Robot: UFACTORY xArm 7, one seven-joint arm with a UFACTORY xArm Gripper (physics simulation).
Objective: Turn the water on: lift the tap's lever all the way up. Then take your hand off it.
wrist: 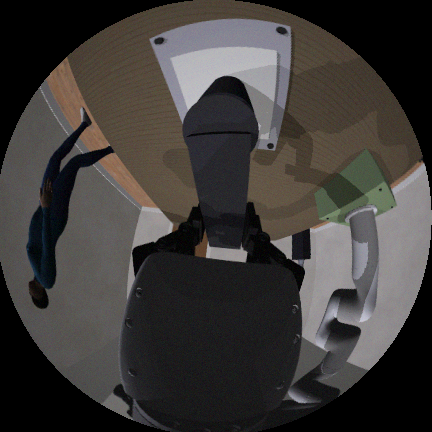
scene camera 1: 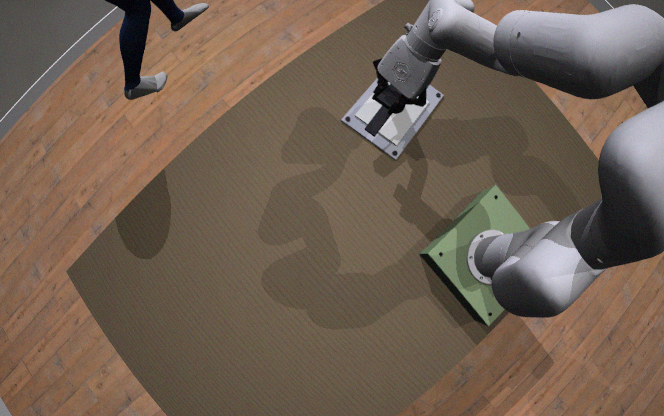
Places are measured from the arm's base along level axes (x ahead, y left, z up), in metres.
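Where they show: gripper, fingertip midpoint: [wrist: 225, 209] [scene camera 1: 384, 104]; arm's base, link origin: [wrist: 360, 212] [scene camera 1: 490, 257].
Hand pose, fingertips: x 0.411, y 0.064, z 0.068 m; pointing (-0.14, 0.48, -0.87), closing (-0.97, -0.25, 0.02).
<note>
Each offset is from my fingertips to the top centre of the thing. "*": to the spot under its first point. Level surfaces: height alone.
The tap has a dark round body @[* 0.034 m ahead, 0.088 m right, 0.016 m down] [wrist: 220, 117] and a short dark spout [scene camera 1: 378, 122] [wrist: 228, 86]. It stands on a white panel @[* 0.077 m ahead, 0.110 m right, 0.145 m down] [wrist: 200, 62] on a grey plate @[* 0.028 m ahead, 0.037 m left, 0.151 m down] [scene camera 1: 358, 125] [wrist: 220, 32]. Its long dark lever @[* 0.021 m ahead, 0.056 m right, 0.009 m up] [wrist: 222, 185] rises from the body toward my gripper in the wrist view; its exact angle is hard to tell. My gripper [scene camera 1: 395, 100] [wrist: 225, 209] is shut on the lever, with black fingers on both sides of its outer end. In the scene view the gripper and wrist hide much of the lever and body.
The green base block [scene camera 1: 452, 252] [wrist: 350, 187] of my arm stands on the brown mat @[0.159 m down] [scene camera 1: 210, 300], at the lower right of the plate in the scene view. My grey arm links [scene camera 1: 575, 50] arch over the right side. A person [scene camera 1: 135, 45] [wrist: 47, 230] stands beyond the mat.
</note>
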